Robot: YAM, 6 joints.
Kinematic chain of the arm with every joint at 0, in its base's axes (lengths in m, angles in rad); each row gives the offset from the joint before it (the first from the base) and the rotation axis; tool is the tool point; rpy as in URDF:
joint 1: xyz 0 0 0.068 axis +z
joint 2: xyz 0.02 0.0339 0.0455 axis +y
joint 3: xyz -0.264 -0.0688 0 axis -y
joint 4: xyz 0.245 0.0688 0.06 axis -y
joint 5: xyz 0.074 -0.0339 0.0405 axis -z
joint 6: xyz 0.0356 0 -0.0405 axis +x
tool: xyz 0 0 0 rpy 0 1.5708 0
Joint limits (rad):
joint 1: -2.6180..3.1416
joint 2: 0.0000..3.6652
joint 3: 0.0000..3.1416
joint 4: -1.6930..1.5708
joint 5: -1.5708..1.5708
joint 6: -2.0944..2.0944
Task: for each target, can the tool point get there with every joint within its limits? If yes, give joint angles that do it. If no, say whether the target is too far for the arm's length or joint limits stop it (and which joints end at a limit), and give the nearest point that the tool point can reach.
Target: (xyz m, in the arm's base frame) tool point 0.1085 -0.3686 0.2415
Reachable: yes | joints -1.1952 1.7867 1.0635 0.5708 1.2942 -0.0794
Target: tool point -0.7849 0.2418 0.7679
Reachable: no: too far | nearest point -0.4824 0.1486 0.5094 | short by 0.409 m
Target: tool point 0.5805 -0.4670 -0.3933
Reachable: no: too far | nearest point 0.4187 -0.3369 -0.2365 | short by 0.260 m
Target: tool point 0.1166 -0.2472 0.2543
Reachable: yes | joints -1.0044 1.6271 1.2272 -1.3239 1.2960 -1.4822
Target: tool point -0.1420 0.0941 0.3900
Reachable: yes | joints 2.5923 0.7710 0.9454 -0.2581 0.1715 -0.1615
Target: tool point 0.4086 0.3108 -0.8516
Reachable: no: too far | nearest point 0.2851 0.2169 -0.3633 | short by 0.512 m
